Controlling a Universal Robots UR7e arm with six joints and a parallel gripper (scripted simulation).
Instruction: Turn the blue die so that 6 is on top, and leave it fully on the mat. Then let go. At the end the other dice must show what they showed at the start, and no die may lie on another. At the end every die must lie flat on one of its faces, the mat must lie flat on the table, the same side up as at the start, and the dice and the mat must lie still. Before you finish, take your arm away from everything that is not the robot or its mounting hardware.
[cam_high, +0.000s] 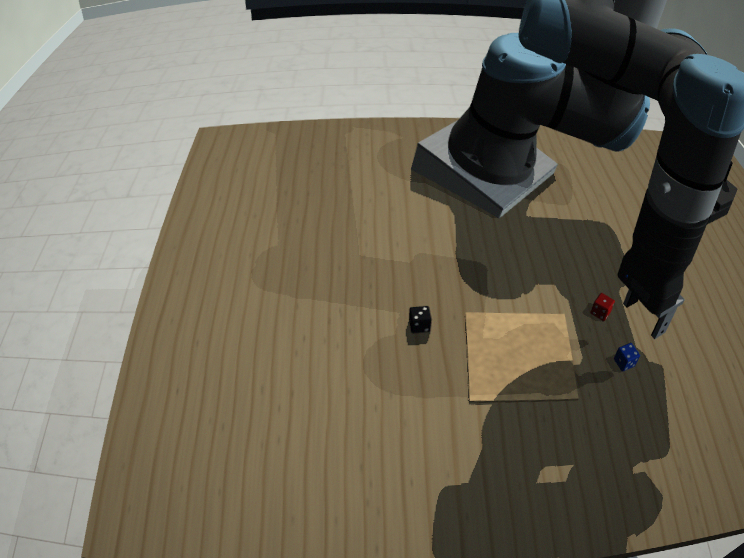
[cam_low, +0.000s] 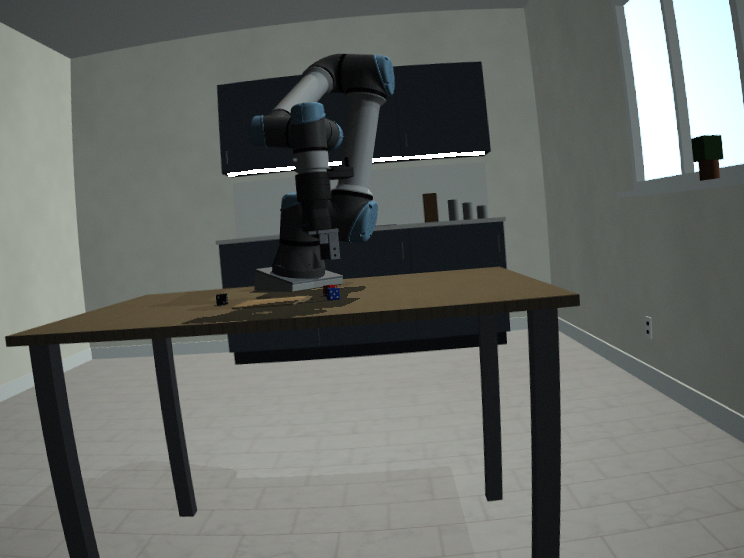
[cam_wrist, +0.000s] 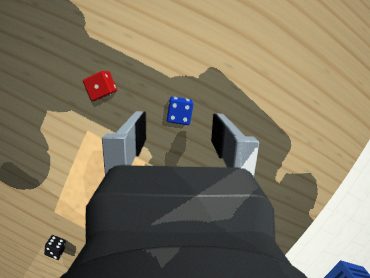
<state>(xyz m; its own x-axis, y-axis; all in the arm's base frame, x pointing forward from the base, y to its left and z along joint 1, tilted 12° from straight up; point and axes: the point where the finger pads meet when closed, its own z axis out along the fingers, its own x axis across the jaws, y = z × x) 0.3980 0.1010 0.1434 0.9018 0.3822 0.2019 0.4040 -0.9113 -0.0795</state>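
My gripper is now 9 cm above the blue die. Also, from my hand: black die (27 cm to the right, 9 cm below, 8 cm behind); red die (9 cm below, 9 cm behind, 1 cm to the right); tan mat (15 cm to the right, 10 cm below, 2 cm behind).
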